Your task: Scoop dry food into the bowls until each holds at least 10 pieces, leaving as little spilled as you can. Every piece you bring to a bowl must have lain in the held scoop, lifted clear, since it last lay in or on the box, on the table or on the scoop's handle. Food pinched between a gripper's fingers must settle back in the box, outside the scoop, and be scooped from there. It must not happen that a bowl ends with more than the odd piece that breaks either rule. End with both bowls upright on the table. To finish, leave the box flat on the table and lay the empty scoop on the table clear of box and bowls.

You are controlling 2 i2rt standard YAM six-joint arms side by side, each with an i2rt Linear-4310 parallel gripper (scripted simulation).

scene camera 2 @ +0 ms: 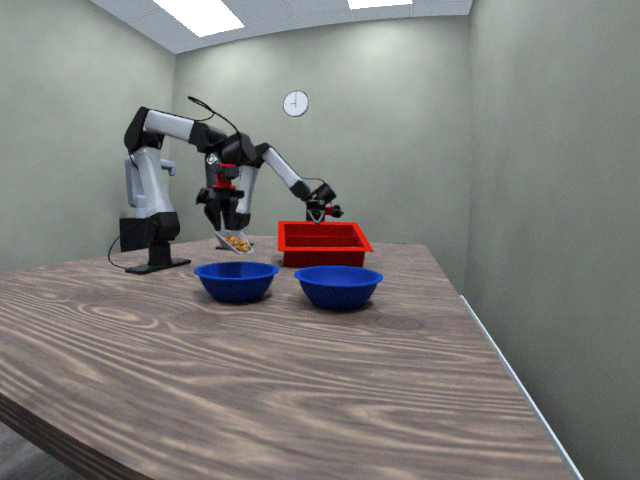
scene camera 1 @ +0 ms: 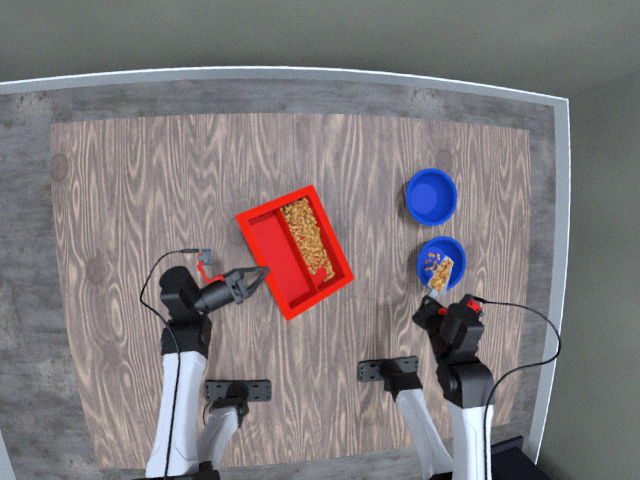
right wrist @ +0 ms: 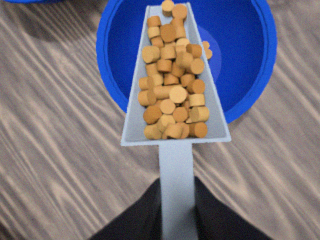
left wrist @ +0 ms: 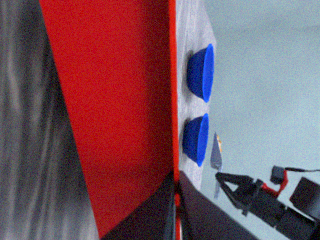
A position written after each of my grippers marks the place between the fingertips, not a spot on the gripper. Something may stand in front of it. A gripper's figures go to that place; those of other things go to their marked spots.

Labels:
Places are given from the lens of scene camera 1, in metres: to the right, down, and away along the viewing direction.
my left gripper (scene camera 1: 268, 268): -0.12, 0.07, 0.58
my right gripper (scene camera 1: 427, 298): 0.28, 0.15, 0.64
red box (scene camera 1: 295, 290): -0.07, 0.13, 0.66

